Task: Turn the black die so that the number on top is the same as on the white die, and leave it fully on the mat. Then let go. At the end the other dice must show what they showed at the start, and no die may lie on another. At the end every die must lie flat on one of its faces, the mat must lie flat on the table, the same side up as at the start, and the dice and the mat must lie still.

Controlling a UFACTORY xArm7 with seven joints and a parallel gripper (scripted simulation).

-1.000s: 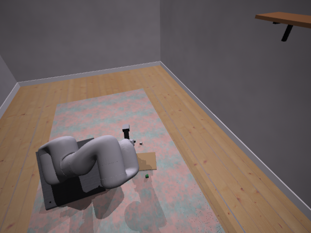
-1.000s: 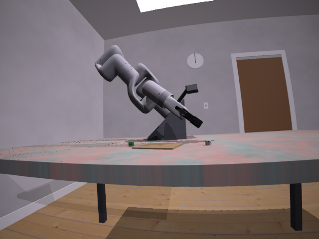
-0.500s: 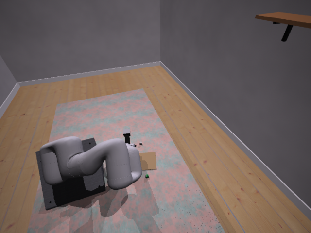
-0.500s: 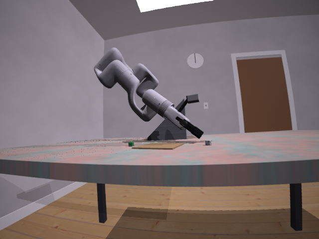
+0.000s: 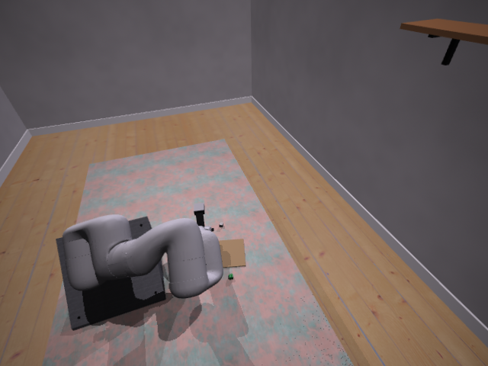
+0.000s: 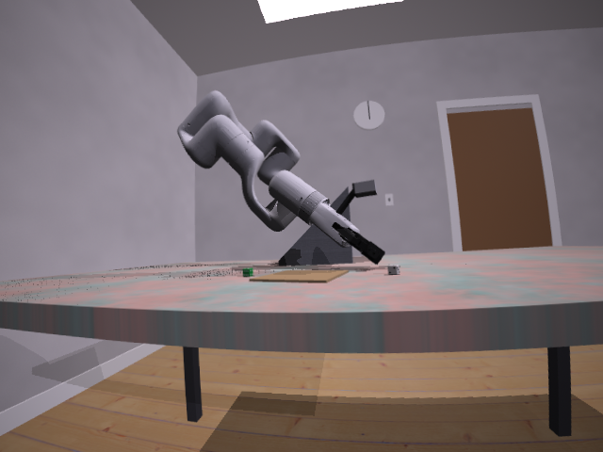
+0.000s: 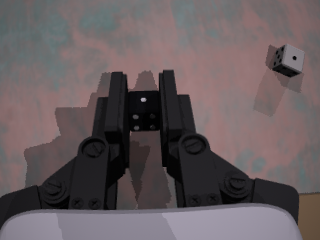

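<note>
The black die lies 10 mm to the left of my hand and 10 mm below it. From my hand the other things lie so: green die: 80 mm ahead, 250 mm to the right, 30 mm below; then tan mat: 100 mm ahead, 140 mm to the right, 30 mm below; then white die: 100 mm ahead, 30 mm to the left, 30 mm below.
</note>
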